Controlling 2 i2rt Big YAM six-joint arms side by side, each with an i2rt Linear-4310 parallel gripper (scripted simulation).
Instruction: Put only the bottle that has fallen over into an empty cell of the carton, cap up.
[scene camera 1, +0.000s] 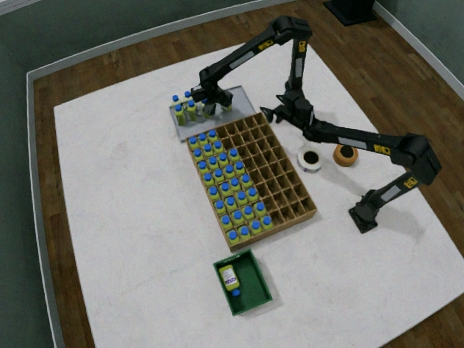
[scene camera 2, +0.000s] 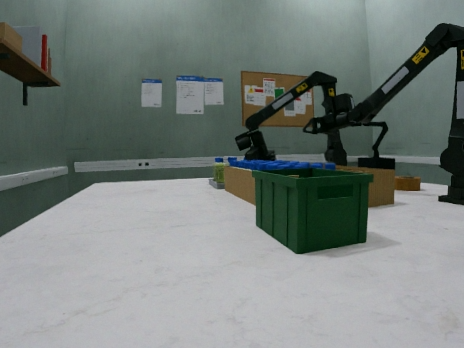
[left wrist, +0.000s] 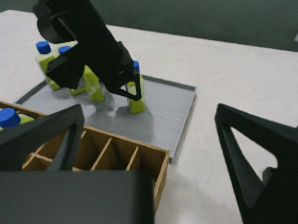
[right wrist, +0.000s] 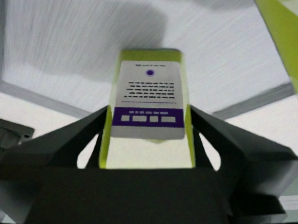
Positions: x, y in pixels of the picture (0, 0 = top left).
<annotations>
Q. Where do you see my left gripper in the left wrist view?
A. At 149, 111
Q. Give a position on a carton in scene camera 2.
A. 381, 192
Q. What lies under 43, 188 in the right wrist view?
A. My right gripper.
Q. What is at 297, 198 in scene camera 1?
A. A carton.
</annotations>
